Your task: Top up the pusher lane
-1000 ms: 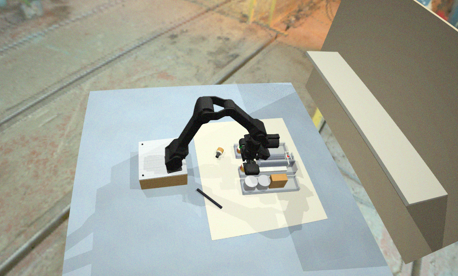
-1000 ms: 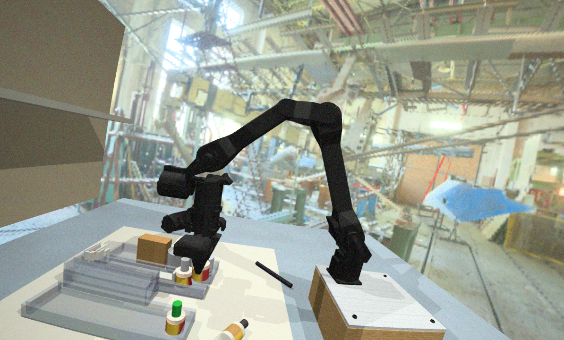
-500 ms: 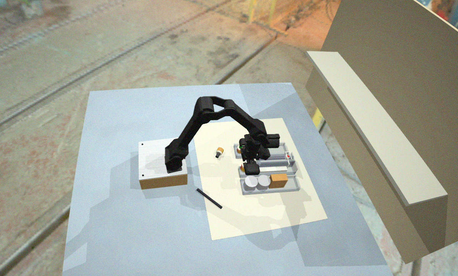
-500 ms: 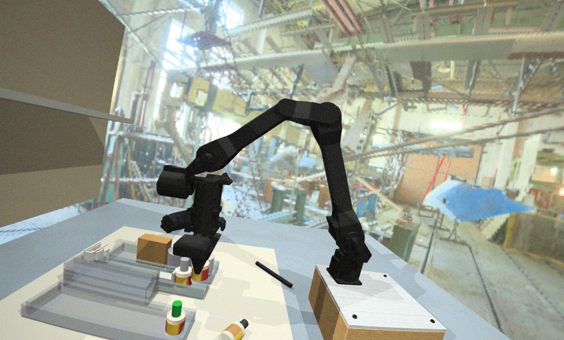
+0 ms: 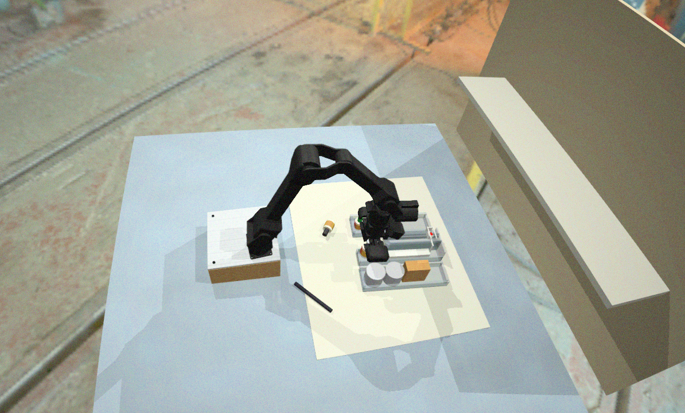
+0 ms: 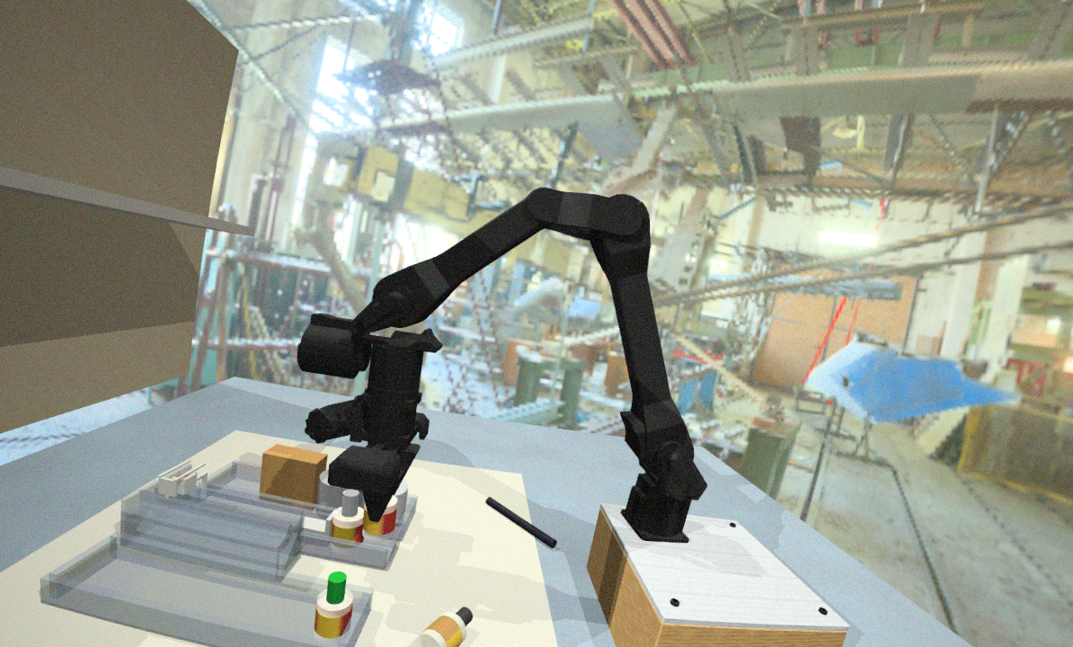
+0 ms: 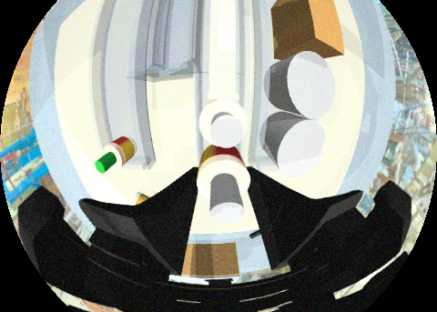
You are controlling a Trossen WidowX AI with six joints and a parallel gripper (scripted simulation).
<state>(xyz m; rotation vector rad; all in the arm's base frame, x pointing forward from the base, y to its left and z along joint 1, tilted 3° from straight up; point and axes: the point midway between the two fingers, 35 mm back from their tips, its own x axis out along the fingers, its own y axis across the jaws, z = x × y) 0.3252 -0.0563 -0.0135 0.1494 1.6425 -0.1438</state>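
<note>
The white pusher plate lies 15 cm ahead of my gripper tip and 1 cm below it. Also, from my gripper tip: tan box (13 cm ahead, 10 cm to the right, 2 cm below); small bottle (9 cm behind, 13 cm to the left, 4 cm below); black rod (20 cm behind, 9 cm to the right, 5 cm below).
</note>
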